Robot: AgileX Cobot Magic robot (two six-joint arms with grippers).
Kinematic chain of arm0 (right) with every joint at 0, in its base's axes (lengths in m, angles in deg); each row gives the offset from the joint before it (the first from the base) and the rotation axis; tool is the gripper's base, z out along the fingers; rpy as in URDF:
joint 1: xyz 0 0 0.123 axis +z
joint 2: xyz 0 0 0 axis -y
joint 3: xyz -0.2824 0 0.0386 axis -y
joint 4: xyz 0.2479 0 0.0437 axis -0.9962 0 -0.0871
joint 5: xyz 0 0 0 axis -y
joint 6: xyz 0.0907 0 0.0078 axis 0.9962 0 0.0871
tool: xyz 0 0 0 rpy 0 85 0
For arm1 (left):
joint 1: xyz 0 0 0.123 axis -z
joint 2: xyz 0 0 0 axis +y
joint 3: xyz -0.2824 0 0.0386 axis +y
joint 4: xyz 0.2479 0 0.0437 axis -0.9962 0 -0.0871
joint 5: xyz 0 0 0 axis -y
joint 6: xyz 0.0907 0 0.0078 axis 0.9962 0 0.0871
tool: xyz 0 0 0 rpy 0 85 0
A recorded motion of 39 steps. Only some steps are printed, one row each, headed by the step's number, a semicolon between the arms.
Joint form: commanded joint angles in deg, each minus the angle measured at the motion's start. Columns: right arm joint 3, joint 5, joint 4, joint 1, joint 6, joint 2; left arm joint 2, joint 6, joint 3, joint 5, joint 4, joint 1.
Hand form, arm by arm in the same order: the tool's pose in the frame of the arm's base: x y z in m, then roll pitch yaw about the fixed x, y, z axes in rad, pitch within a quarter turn. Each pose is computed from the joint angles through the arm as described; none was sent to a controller.
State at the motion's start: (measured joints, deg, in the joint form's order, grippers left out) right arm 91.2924 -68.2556 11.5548 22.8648 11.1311 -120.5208; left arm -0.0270 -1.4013 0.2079 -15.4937 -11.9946 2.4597
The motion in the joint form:
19: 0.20 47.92 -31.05 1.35 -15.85 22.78; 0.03 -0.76 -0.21 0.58 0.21 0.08
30: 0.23 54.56 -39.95 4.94 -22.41 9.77; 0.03 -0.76 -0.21 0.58 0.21 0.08
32: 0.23 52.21 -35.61 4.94 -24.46 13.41; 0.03 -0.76 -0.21 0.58 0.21 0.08
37: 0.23 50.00 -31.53 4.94 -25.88 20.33; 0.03 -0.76 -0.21 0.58 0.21 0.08
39: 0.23 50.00 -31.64 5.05 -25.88 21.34; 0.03 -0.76 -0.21 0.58 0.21 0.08
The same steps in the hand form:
19: 0.3715 0.1787 0.3823 2.4990 1.1212 2.9948; 0.0553 0.0024 0.1900 2.3557 1.3326 2.3504
30: 0.4071 0.2263 0.2928 2.5417 1.0076 3.0725; 0.0553 0.0024 0.1900 2.3557 1.3326 2.3504
32: 0.3952 0.2201 0.3182 2.6962 1.0808 -3.0274; 0.0553 0.0024 0.1900 2.3557 1.3326 2.3504
37: 0.3706 0.2065 0.3676 2.8459 1.1911 -2.8586; 0.0553 0.0024 0.1900 2.3557 1.3326 2.3504
39: 0.3663 0.2052 0.3750 2.8306 1.2079 -2.8710; 0.0553 0.0024 0.1900 2.3557 1.3326 2.3504

